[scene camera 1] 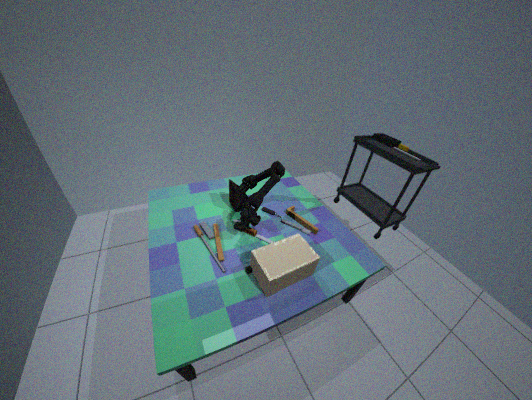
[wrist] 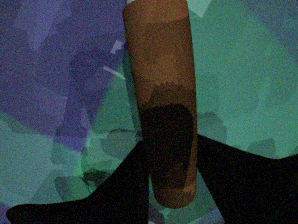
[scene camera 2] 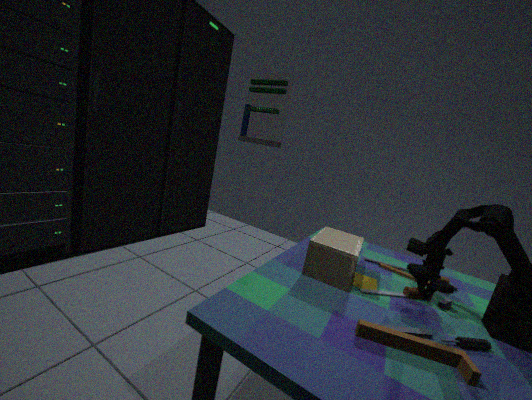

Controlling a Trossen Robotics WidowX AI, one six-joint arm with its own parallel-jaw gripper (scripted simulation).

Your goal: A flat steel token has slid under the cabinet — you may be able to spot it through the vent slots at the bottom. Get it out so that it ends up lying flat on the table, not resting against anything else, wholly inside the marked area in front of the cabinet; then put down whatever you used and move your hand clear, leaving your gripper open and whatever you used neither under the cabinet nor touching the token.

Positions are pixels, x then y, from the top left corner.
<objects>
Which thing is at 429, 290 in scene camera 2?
My gripper.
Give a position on a l-shaped wooden piece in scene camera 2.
At 441, 353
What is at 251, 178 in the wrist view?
My gripper.
</objects>
